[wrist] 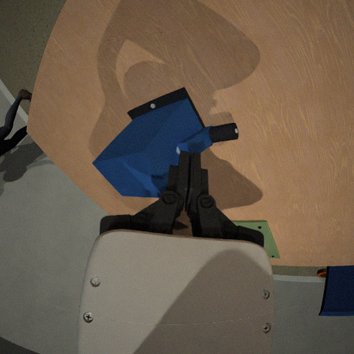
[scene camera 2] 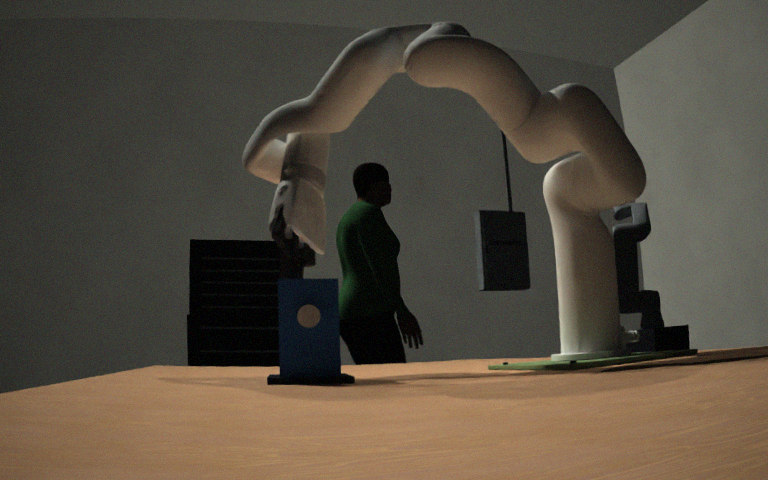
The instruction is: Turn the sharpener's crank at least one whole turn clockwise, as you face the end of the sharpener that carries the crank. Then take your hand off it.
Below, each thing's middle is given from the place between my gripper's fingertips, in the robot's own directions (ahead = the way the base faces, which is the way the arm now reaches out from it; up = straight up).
Right now my hand is 90 mm to the right of the blue sharpener [wrist: 136,162] and 70 mm above it.
